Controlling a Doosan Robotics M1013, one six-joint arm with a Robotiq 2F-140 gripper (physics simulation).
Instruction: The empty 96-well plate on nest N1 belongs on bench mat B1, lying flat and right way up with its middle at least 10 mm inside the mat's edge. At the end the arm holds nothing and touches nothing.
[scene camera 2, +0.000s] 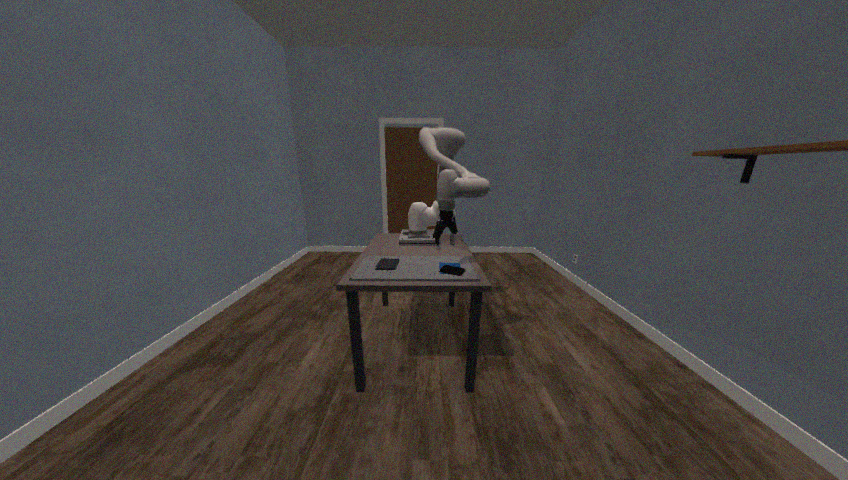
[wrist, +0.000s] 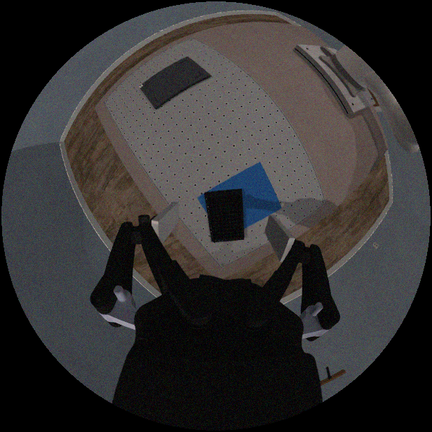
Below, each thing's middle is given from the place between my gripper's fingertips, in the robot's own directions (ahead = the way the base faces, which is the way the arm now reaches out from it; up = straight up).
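Blue bench mat B1 (wrist: 259, 199): 20 mm behind my hand, 40 mm to the left of it, 140 mm below it. Dark grey nest N1 (wrist: 173, 79): 330 mm to the right of my hand, 120 mm behind it, 130 mm below it. Black 96-well plate (wrist: 224, 208): my gripper 130 mm above it, 40 mm to the right of it, 30 mm short of it.
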